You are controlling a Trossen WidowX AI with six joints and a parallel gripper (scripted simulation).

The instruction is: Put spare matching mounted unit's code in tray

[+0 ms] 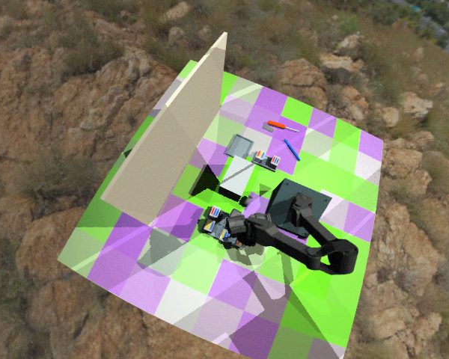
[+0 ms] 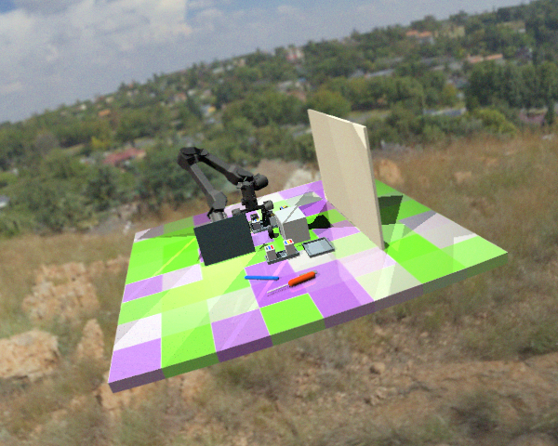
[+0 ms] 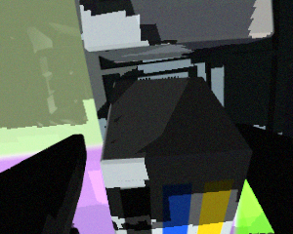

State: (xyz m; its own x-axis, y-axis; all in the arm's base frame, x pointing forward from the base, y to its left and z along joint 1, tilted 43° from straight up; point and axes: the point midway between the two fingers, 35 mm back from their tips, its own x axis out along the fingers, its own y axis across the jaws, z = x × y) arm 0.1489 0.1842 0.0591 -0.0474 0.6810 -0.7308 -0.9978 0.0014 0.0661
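Now: the dark spare block 30 mm above my gripper tip. Round my gripper tip: mounted unit: 130 mm ahead, 170 mm to the right, 30 mm above; beige panel: 380 mm ahead, 170 mm to the right, 210 mm above; grey tray: 180 mm ahead, 350 mm to the right, 10 mm below.
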